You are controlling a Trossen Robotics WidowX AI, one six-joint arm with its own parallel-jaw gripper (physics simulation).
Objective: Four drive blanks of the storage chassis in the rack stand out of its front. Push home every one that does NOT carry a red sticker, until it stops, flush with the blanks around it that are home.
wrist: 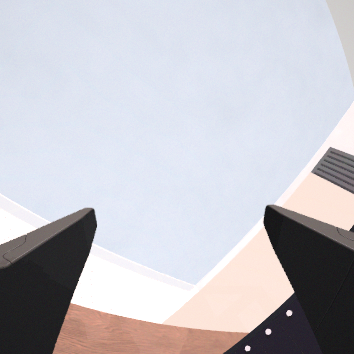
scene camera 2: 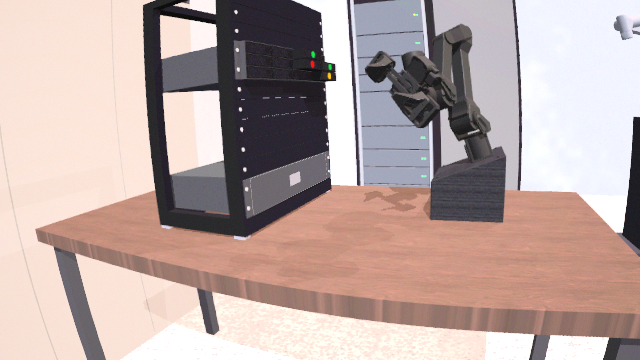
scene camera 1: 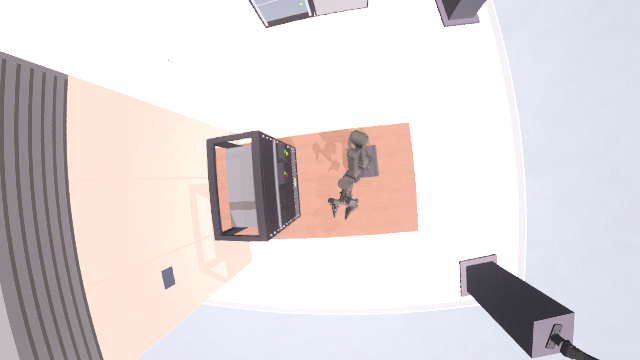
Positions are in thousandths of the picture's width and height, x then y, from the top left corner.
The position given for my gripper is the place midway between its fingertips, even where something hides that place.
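I can find my gripper (scene camera 2: 593,224) here, and the wrist view gives me another look at my gripper (wrist: 513,612). There is also a black rack (scene camera 1: 405,546) that I can see.
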